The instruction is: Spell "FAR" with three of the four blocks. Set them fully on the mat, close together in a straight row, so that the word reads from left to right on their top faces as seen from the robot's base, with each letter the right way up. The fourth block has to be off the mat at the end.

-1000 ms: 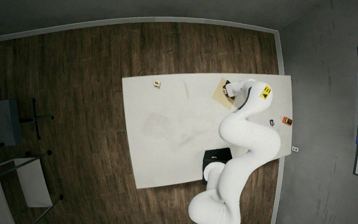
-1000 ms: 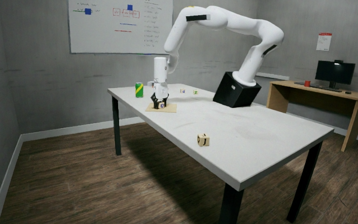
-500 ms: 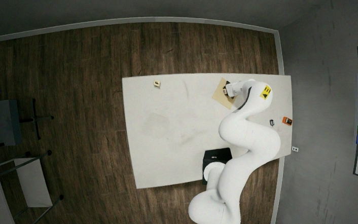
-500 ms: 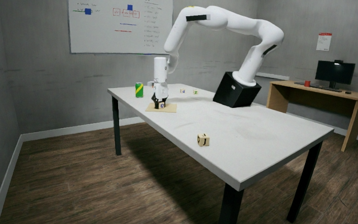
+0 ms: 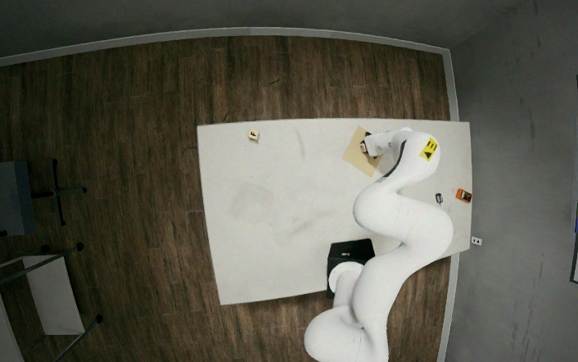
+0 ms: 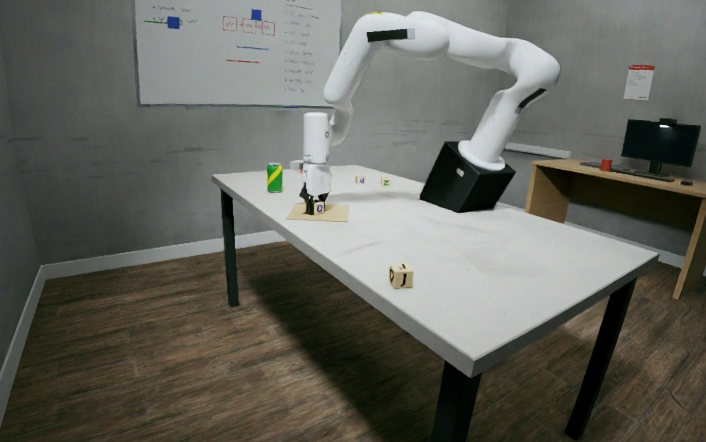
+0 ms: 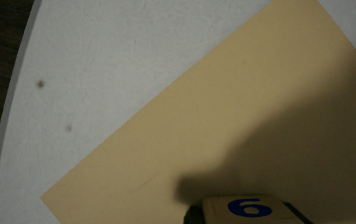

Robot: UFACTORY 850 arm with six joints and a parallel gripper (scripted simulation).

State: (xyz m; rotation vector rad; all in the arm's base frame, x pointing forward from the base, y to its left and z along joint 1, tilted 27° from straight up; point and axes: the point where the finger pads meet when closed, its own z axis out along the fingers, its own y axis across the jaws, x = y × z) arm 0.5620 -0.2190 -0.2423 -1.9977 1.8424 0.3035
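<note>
Now: the tan mat 2 cm below my hand, 2 cm behind it and 1 cm to the right of it. Also, from my hand: yellow can: 37 cm to the right, 7 cm behind, 4 cm above; then dark object: 46 cm to the right, 43 cm behind, 1 cm below; then small orange object: 70 cm to the right, 48 cm behind, 1 cm below.
</note>
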